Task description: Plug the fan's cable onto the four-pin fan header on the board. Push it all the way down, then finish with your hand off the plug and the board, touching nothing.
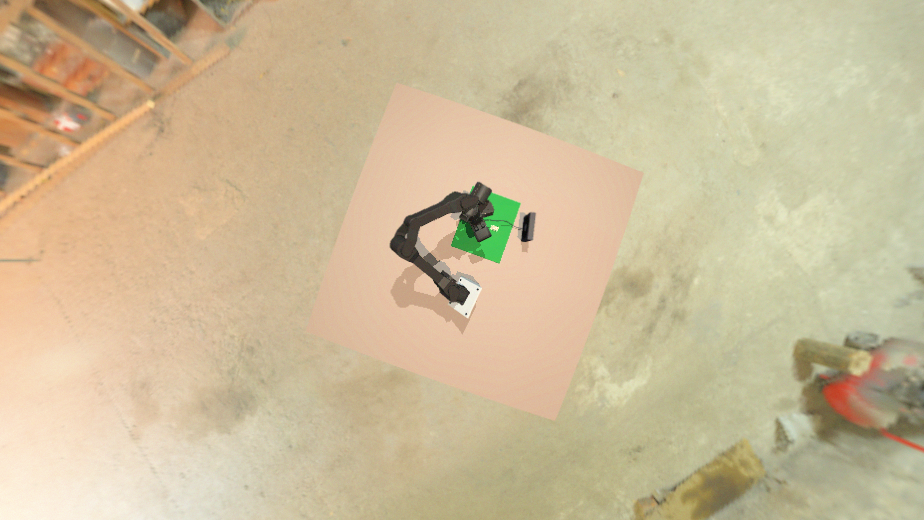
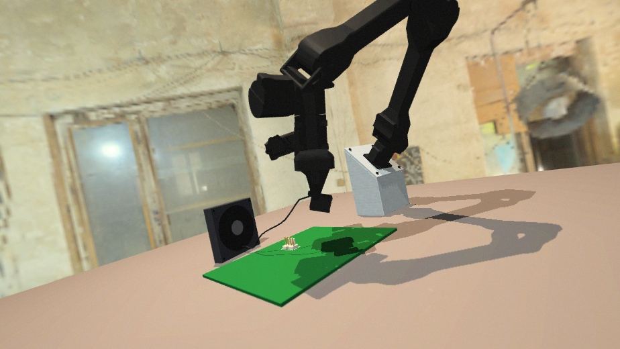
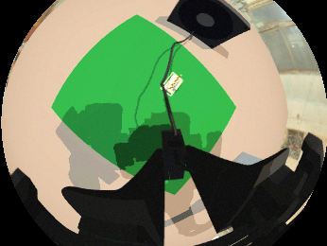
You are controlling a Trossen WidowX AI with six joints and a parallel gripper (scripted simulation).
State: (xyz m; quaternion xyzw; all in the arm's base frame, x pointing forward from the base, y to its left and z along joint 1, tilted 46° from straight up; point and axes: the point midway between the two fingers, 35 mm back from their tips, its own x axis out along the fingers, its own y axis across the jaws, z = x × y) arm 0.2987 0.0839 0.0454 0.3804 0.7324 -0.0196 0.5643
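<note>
The green board lies 110 mm below my gripper tip, 30 mm to the right of it and 30 mm ahead of it. Also, from my gripper tip: black plug 10 mm below, 10 mm behind; four-pin header 100 mm below, 80 mm to the right, 30 mm ahead; black fan 190 mm to the right, 100 mm ahead, 40 mm below.
</note>
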